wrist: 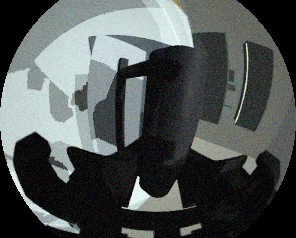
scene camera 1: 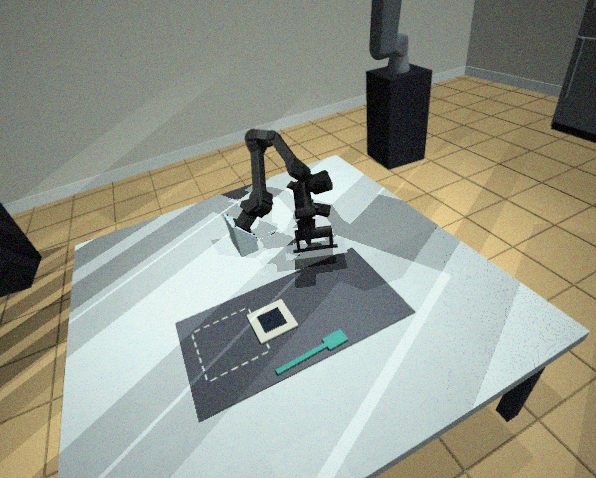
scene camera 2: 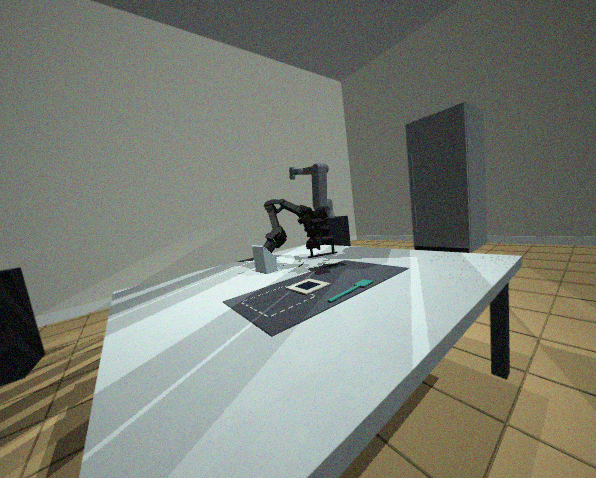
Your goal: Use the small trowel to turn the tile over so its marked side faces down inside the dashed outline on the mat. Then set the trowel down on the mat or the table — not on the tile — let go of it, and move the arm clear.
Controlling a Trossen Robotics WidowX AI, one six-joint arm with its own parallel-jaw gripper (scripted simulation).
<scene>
same spot on dark mat: (wrist: 148, 45) = (scene camera 2: 364, 263)
</scene>
